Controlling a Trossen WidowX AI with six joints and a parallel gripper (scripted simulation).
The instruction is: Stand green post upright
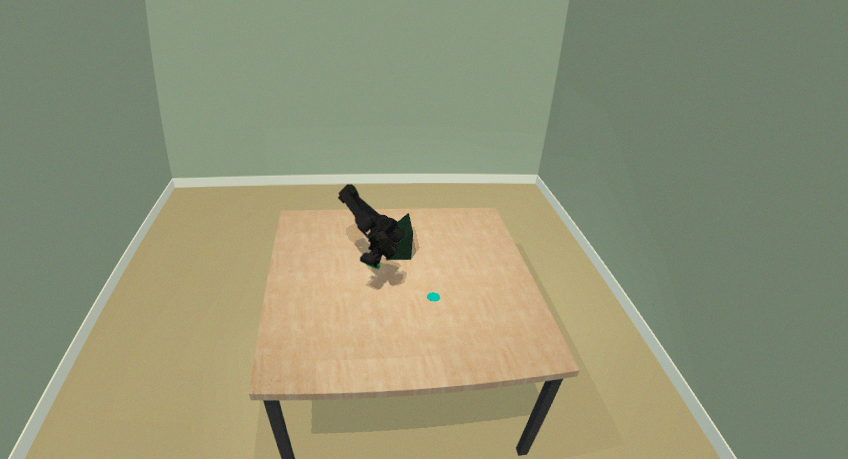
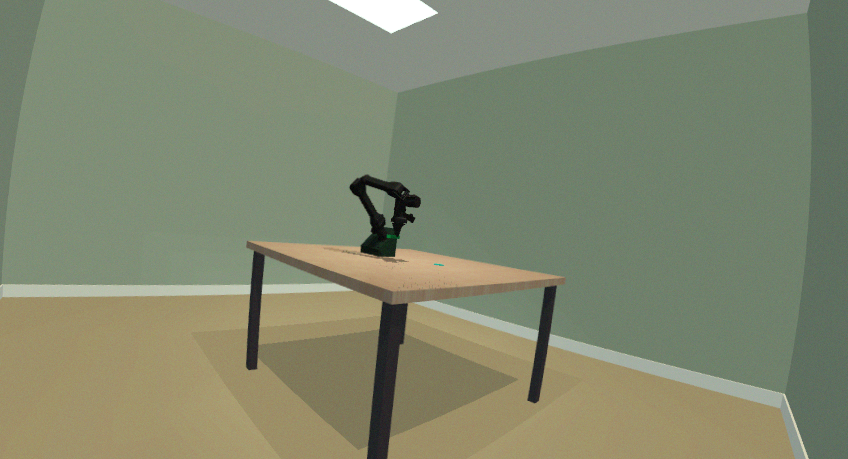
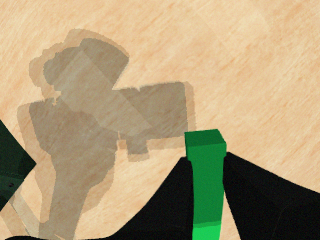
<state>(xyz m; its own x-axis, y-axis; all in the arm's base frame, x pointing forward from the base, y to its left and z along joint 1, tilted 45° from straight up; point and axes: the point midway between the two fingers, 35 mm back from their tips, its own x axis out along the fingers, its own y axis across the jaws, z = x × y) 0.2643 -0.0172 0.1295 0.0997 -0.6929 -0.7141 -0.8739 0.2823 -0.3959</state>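
The cyan circle lies 260 mm to the left of my gripper tip, 130 mm below it and 50 mm ahead of it. From my gripper tip the other things lie so: green post (20 mm to the right, 10 mm behind).
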